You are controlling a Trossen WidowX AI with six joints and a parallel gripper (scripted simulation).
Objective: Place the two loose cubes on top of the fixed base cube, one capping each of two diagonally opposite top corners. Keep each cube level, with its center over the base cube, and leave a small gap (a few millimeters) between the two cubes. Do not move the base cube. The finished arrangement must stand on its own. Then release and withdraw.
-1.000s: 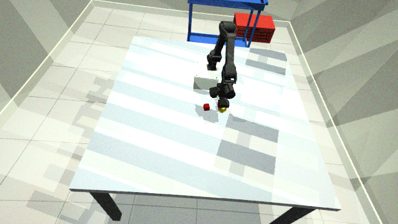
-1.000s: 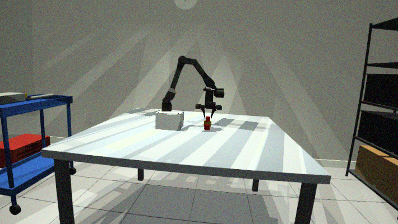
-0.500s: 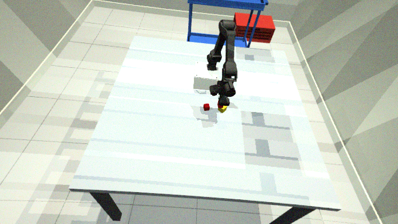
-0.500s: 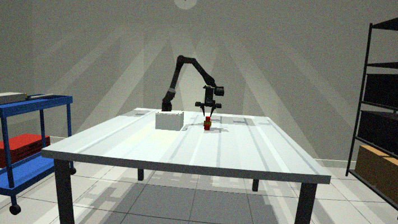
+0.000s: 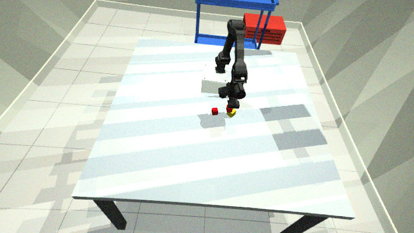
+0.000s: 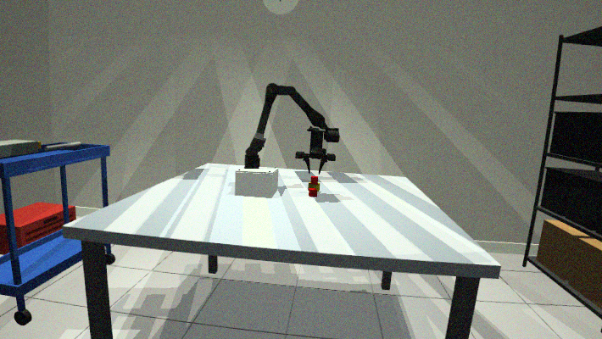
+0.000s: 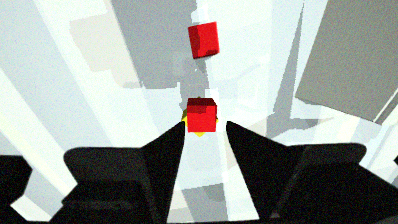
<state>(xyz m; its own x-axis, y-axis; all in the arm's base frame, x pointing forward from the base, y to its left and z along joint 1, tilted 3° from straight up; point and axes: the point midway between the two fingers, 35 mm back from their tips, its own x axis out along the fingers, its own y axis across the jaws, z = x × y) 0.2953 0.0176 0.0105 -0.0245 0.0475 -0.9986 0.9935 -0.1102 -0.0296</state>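
My gripper tip is now 7 cm above the yellow cube, 2 cm to the right of it and 1 cm short of it.
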